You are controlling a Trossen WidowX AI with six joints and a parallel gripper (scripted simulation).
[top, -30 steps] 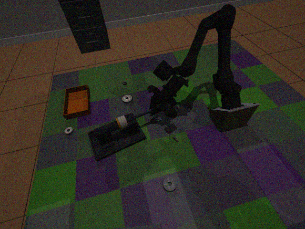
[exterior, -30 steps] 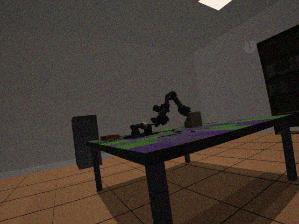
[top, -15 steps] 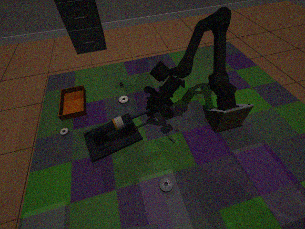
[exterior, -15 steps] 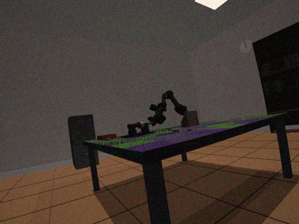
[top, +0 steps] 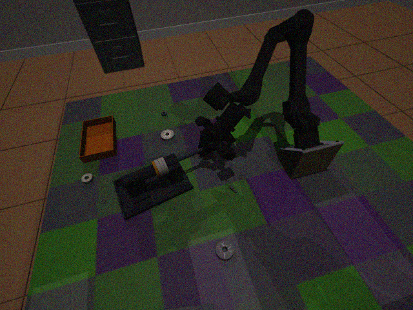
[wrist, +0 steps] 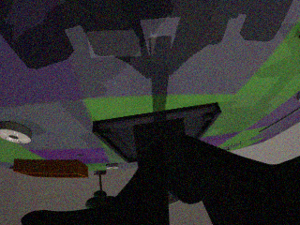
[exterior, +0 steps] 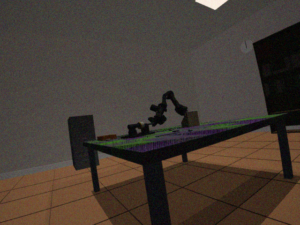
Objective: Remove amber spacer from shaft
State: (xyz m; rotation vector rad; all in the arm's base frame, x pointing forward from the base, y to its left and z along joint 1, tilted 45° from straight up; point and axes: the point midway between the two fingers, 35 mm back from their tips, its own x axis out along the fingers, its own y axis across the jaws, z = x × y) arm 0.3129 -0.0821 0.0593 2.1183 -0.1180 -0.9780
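Right now the dark shaft is 6 cm ahead of my gripper tip, 1 cm to the left of it and 3 cm above it. Round my gripper tip: small nut (9 cm ahead, 31 cm to the right, 5 cm below); amber spacer (15 cm ahead, 3 cm to the left, 2 cm above); orange tray (36 cm ahead, 23 cm to the right, 4 cm below).
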